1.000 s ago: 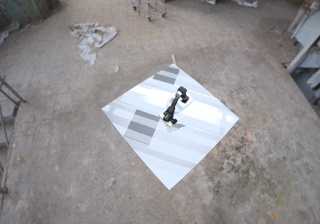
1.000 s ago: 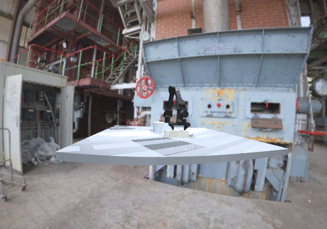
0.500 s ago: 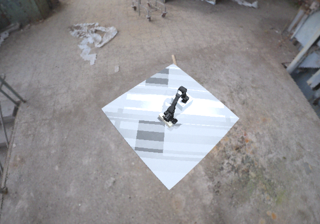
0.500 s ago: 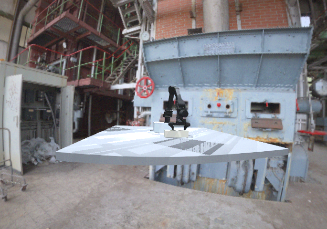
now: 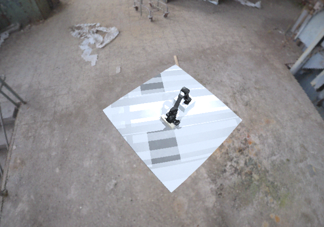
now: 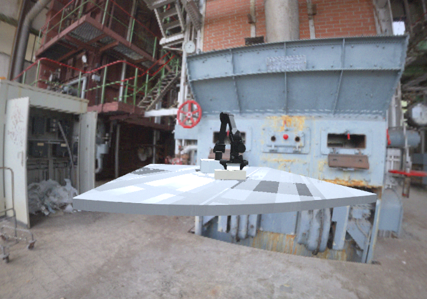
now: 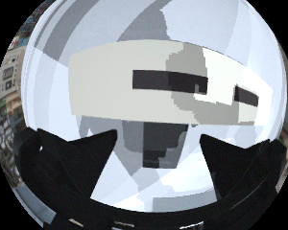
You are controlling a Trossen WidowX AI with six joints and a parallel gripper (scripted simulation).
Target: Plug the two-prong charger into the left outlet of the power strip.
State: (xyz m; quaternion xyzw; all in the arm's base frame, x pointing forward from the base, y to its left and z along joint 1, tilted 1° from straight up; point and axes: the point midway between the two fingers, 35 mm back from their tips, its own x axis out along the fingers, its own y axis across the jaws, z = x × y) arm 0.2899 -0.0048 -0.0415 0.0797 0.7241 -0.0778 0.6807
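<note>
The black two-prong charger lies 2 cm ahead of my gripper tip, 1 cm to the right of it and 1 cm above it.
</note>
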